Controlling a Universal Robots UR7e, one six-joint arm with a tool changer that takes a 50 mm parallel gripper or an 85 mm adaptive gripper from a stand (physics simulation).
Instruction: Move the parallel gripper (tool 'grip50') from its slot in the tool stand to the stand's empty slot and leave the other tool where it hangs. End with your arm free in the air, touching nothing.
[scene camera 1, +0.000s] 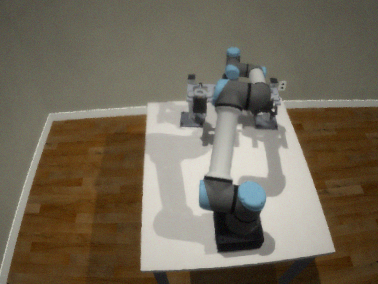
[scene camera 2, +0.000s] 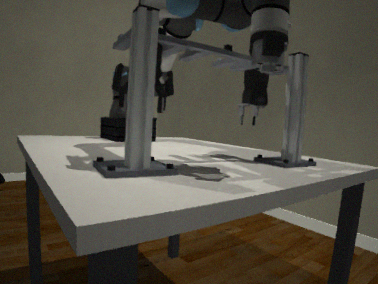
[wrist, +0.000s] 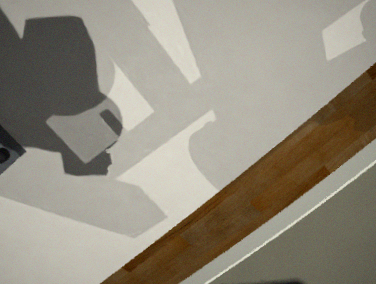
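Pixels of known places: end effector, tool point: (scene camera 2: 267, 67); arm's base, origin of the base link: (scene camera 1: 242, 219) (scene camera 2: 125, 117).
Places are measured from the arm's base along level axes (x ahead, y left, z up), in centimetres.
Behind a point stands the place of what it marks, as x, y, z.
The parallel gripper (scene camera 2: 248, 120) (scene camera 1: 199, 104) hangs from the slot near one end of the tool stand (scene camera 1: 192, 120) @[58.4, 26.0, 1.6] (scene camera 2: 141, 90) @[75.7, -17.5, 5.4], the left end in scene camera 1. Its two fingers stand apart with nothing between them. The adaptive gripper (scene camera 1: 274, 106) (scene camera 2: 163, 84) hangs near the stand's other end. The arm's bare tool flange (scene camera 2: 270, 66) @[87.1, 3.5, 11.5] carries no tool. In scene camera 2 it shows in front of the rail, overlapping its right part; in scene camera 1 the arm hides it. The empty slot lies between the tools, partly hidden by the arm in scene camera 1.
The stand's second post (scene camera 2: 296, 107) @[74.6, 27.0, 5.9] rises close beside the parallel gripper. The rail (scene camera 2: 202, 47) @[71.9, -2.7, 17.0] spans both posts. The arm's elbow (scene camera 1: 242, 96) @[31.8, 4.5, 42.7] hangs over the stand. The white table (scene camera 1: 165, 255) @[-15.7, 32.8, -10.4] (wrist: 30, 240) @[86.4, -18.5, -10.4] ends behind the stand, with the wall (scene camera 1: 125, 55) beyond.
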